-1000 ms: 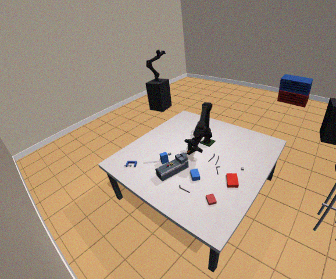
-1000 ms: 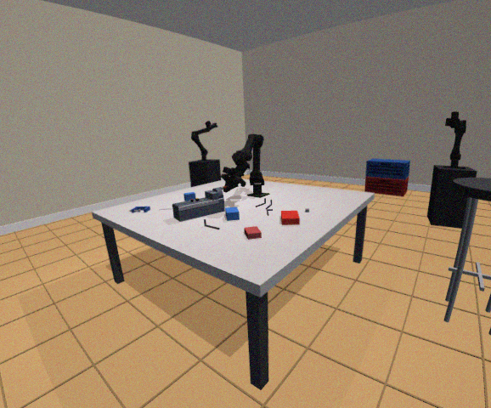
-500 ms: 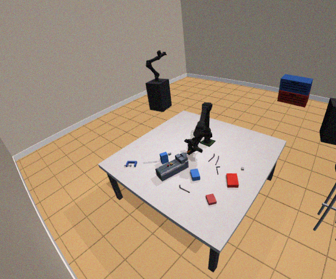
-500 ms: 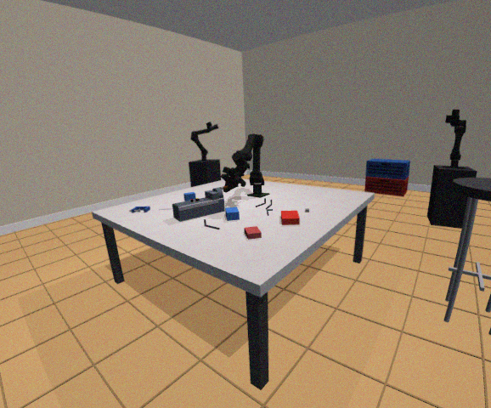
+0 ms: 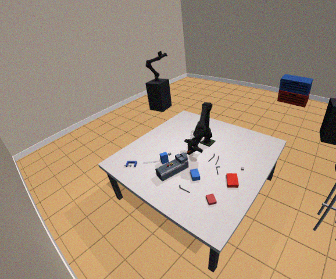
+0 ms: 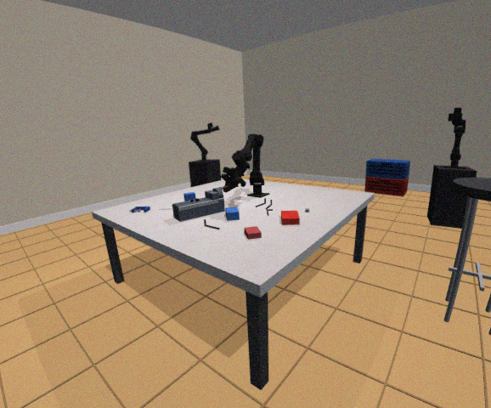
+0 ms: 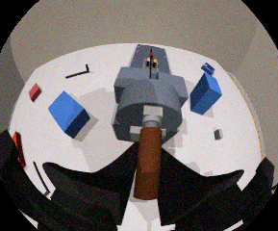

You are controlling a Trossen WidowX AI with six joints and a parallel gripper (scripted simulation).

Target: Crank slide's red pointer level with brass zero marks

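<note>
The brown crank handle is 20 mm behind my gripper tip, 10 mm to the left of it and 20 mm above it. Also, from my gripper tip: red pointer (180 mm ahead, 90 mm to the right, 10 mm below).
</note>
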